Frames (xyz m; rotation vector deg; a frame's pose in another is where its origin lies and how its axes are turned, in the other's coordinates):
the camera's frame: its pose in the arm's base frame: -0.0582 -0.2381 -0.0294 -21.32 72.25 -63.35
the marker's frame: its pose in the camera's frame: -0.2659 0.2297 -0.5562 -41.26 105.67 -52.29
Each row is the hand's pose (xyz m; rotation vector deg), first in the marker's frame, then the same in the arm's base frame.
Working: the marker's frame: its pose in the arm's base frame: -0.4219 0.2700 -0.2351 16.07 -123.39 63.72

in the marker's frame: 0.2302 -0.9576 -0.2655 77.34 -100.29 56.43
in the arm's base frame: -0.0126 -0.0797 0.6312 -24.85 44.48 -83.21
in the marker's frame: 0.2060 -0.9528 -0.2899 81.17 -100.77 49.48
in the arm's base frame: 0.0147 -0.0604 0.6218 -31.43 42.89 -84.42
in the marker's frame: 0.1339 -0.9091 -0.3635 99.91 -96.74 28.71
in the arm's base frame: 0.0826 0.0156 0.5756 -51.13 30.47 -92.17
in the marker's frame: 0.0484 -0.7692 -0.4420 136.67 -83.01 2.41
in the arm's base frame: 0.1172 0.1526 0.4613 -72.54 -5.42 -101.79
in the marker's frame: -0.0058 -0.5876 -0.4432 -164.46 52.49 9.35
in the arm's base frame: 0.0719 0.2581 0.3105 -73.26 -53.31 -105.15
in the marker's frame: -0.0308 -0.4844 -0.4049 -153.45 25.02 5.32
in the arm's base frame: 0.0233 0.2882 0.2131 -61.59 -82.07 -103.80
